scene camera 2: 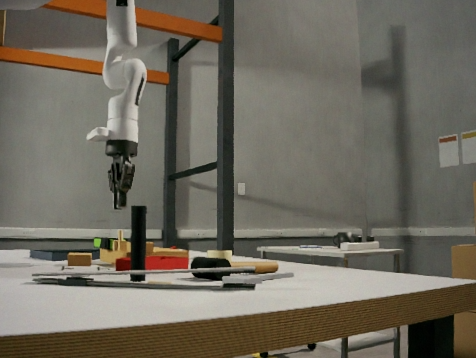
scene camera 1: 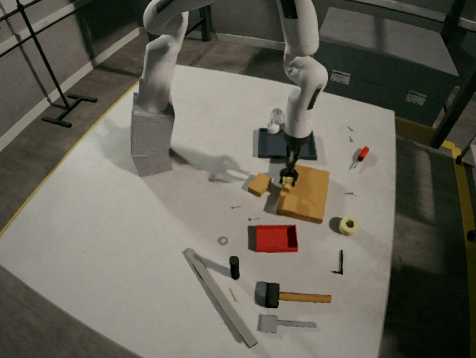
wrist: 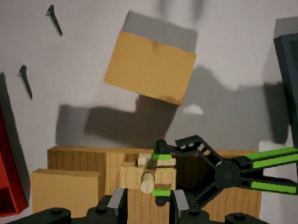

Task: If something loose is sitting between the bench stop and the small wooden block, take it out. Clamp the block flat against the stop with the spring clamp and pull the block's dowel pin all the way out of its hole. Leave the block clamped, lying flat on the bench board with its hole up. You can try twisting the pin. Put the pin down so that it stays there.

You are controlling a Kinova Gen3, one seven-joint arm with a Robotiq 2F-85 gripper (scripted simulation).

Labels:
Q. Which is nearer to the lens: the metal ruler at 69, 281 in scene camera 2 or the red tray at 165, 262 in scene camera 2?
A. The metal ruler.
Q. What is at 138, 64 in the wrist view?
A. A tan block.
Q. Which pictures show the metal ruler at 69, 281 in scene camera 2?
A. Scene camera 2 and scene camera 1 only.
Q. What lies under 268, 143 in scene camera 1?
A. A dark blue mat.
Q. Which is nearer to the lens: the mallet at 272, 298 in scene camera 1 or the red tray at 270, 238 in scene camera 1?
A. The mallet.

